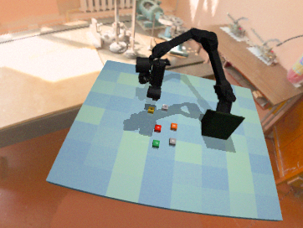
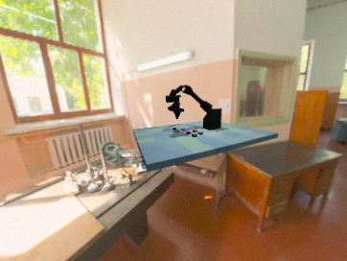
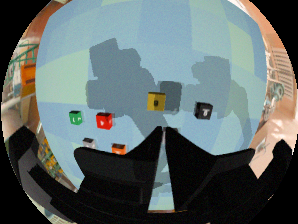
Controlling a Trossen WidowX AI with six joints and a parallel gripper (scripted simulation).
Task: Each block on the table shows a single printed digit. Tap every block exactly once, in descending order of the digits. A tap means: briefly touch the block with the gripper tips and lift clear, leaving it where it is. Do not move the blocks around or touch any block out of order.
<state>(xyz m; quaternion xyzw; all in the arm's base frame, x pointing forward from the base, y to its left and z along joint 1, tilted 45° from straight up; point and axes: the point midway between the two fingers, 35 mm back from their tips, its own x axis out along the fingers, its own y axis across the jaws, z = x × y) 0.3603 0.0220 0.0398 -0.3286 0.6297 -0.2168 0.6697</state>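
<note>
Now: gripper tip 1 cm to the right of the yellow block and 11 cm above it. The rest, counted from my gripper tip: black block: 10 cm to the right, 11 cm below; then red block: 7 cm behind, 11 cm to the left, 11 cm below; then white block: 7 cm behind, 4 cm to the right, 11 cm below.
</note>
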